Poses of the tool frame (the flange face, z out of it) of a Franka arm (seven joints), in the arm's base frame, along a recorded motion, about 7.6 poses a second.
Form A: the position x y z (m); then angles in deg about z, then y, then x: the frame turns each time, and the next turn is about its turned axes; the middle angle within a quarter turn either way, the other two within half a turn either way.
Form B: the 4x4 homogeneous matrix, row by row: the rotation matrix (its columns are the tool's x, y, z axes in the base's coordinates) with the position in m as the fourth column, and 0 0 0 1 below. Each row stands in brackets. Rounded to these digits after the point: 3 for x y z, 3 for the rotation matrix.
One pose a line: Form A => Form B
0.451 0.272 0.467 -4.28 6.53 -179.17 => [[0.991 -0.076 -0.112 0.451], [-0.074 -0.997 0.023 0.272], [-0.114 -0.014 -0.993 0.467], [0 0 0 1]]
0.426 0.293 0.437 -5.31 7.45 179.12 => [[0.987 -0.091 -0.131 0.426], [-0.092 -0.996 -0.003 0.293], [-0.130 0.015 -0.991 0.437], [0 0 0 1]]
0.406 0.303 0.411 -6.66 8.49 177.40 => [[0.982 -0.109 -0.152 0.406], [-0.115 -0.993 -0.028 0.303], [-0.148 0.045 -0.988 0.411], [0 0 0 1]]
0.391 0.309 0.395 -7.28 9.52 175.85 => [[0.978 -0.115 -0.173 0.391], [-0.125 -0.991 -0.051 0.309], [-0.165 0.071 -0.984 0.395], [0 0 0 1]]
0.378 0.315 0.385 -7.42 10.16 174.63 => [[0.976 -0.112 -0.186 0.378], [-0.127 -0.989 -0.070 0.315], [-0.176 0.092 -0.980 0.385], [0 0 0 1]]
